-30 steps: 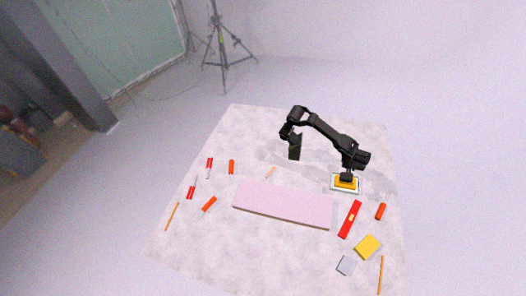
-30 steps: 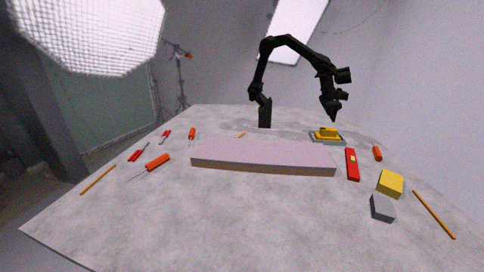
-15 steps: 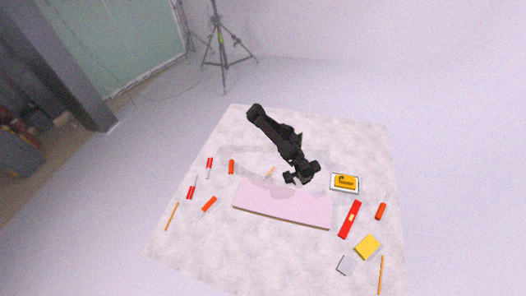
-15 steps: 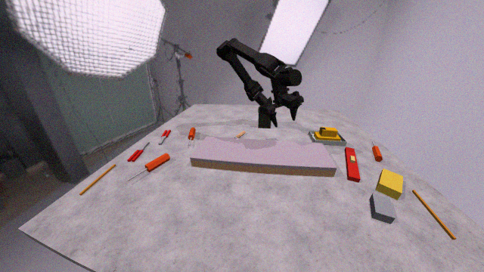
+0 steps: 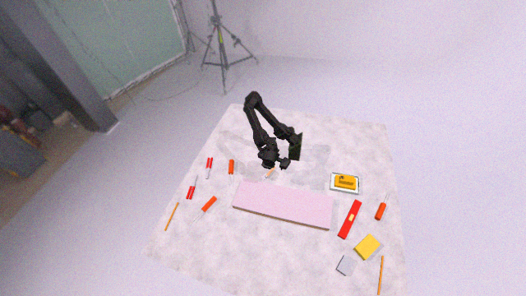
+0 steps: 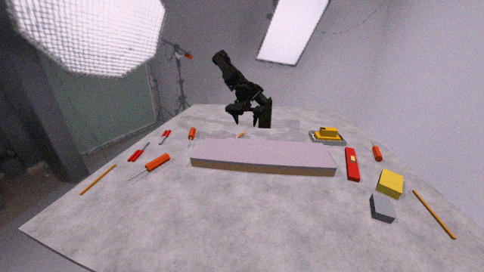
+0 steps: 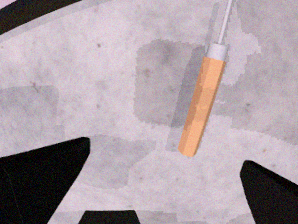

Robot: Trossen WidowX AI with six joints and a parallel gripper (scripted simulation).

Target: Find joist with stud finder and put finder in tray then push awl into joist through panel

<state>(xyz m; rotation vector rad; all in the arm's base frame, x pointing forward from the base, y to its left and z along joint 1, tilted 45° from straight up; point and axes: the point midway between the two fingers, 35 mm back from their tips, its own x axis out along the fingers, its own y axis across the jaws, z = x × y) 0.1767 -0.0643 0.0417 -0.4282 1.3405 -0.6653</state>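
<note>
Right now my gripper tip is 5 cm above the awl, 4 cm to the left of it and 4 cm short of it. From my gripper tip the other things lie so: white tray (42 cm to the left, 5 cm behind, 4 cm below); then stud finder (40 cm to the left, 5 cm behind, 1 cm below); then red level (48 cm to the left, 16 cm ahead, 4 cm below).
</note>
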